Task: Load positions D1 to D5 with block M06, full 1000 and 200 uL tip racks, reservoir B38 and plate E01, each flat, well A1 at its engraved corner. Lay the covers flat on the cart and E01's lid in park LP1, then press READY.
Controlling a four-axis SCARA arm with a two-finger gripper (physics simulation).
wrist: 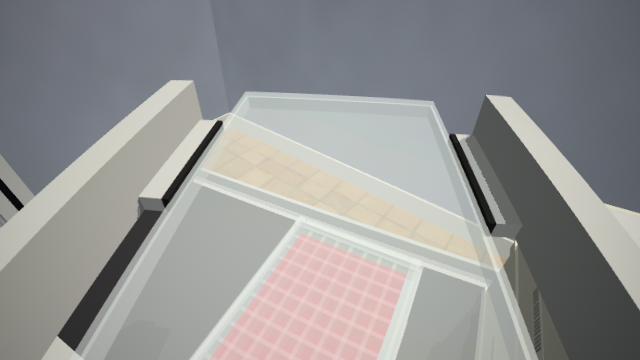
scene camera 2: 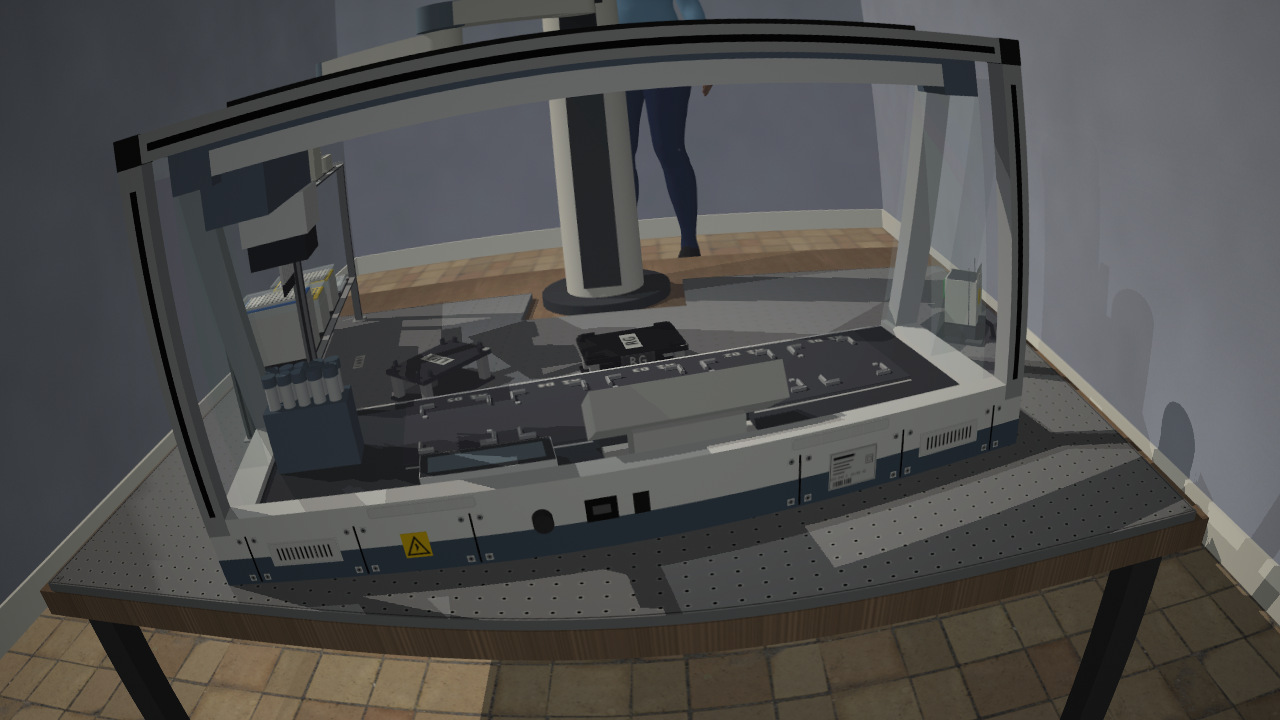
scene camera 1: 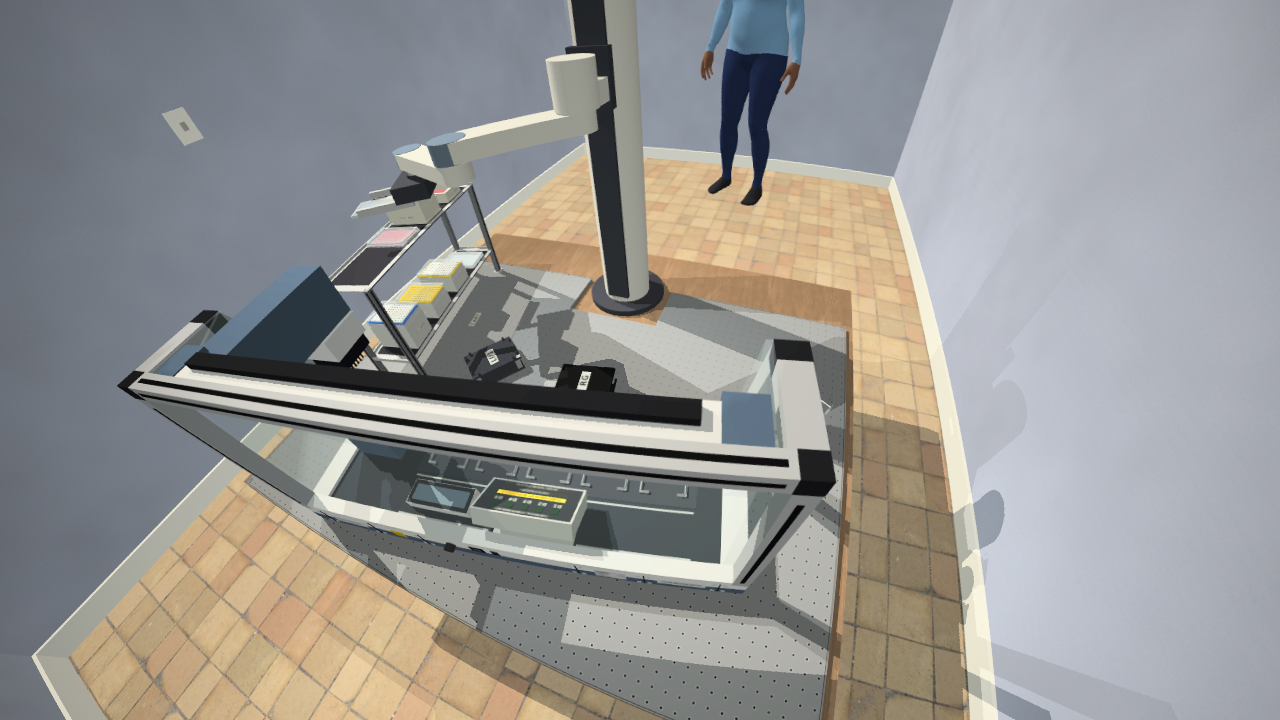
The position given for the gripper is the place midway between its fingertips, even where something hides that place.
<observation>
In view: the gripper [scene camera 1: 364, 204] and a clear plate with pink wells [scene camera 1: 397, 236].
The gripper is seen too in the wrist view [wrist: 334, 111].
</observation>
